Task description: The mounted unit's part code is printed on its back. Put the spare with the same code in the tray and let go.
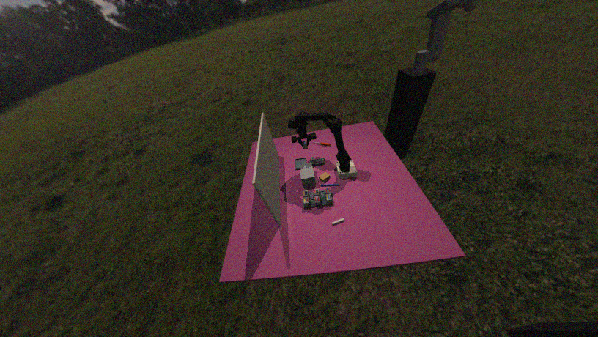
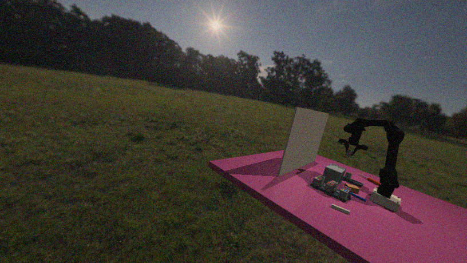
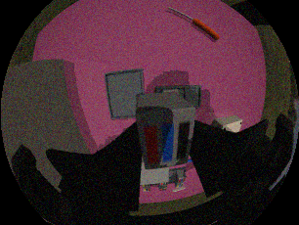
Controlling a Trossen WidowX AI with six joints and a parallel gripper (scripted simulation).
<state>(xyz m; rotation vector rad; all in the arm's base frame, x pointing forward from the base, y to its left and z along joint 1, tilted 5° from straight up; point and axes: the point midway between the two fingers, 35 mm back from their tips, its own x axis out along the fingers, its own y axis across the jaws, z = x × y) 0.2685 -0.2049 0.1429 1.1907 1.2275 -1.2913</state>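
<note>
My gripper tip is now 18 cm above the grey tray and 6 cm short of it. From my gripper tip the other things lie so: grey mounted unit 19 cm to the left, 13 cm below, 3 cm ahead; blue pen 29 cm to the left, 17 cm below, 12 cm behind; white panel 27 cm ahead, 18 cm to the left, 4 cm above.
</note>
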